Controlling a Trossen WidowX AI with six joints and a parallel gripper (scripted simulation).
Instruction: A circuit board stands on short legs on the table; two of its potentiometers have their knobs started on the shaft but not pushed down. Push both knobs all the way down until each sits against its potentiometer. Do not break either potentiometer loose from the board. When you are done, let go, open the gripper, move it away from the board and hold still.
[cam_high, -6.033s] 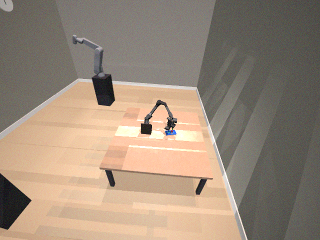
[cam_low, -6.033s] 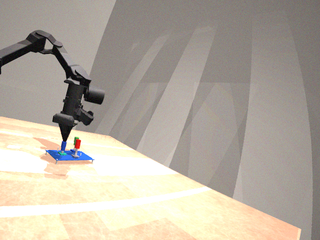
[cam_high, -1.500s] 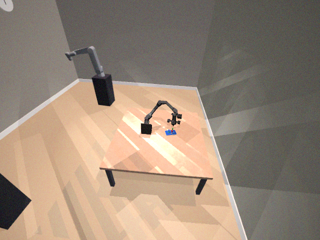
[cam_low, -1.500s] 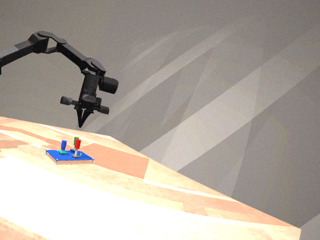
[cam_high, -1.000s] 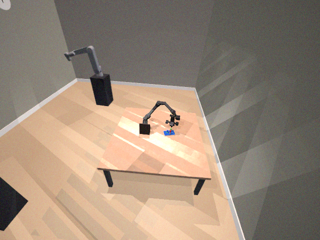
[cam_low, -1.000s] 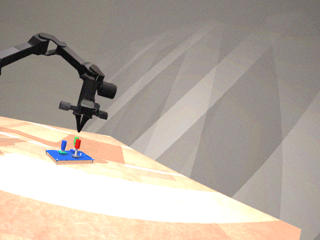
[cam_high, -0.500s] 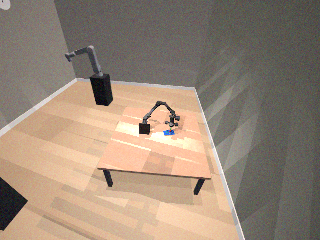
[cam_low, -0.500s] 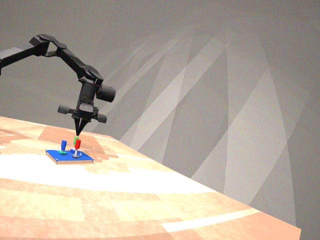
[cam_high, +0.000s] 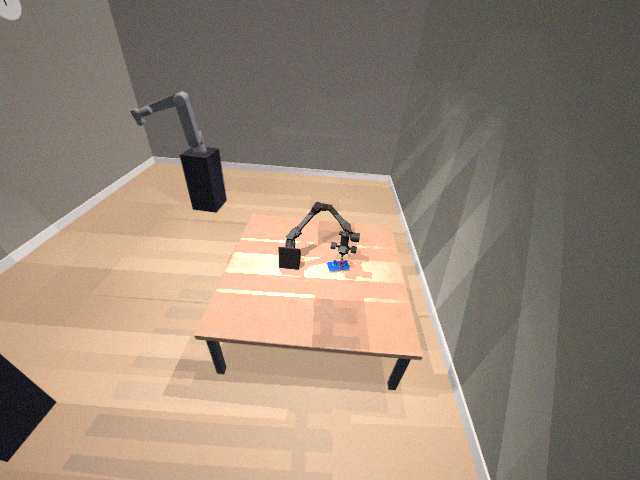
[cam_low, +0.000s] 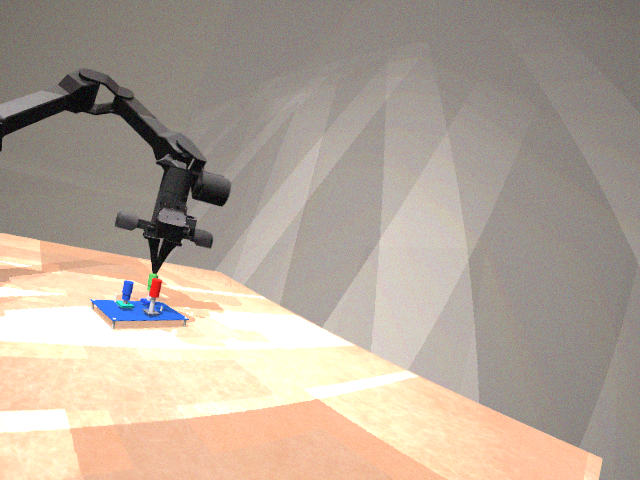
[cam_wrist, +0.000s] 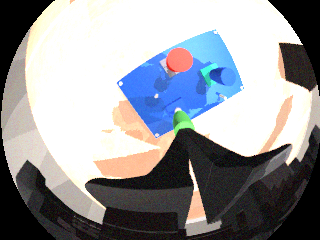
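Right now the green knob is 2 cm below my gripper tip. From my gripper tip the other things lie so: blue knob 5 cm behind, 4 cm to the right, 3 cm below.
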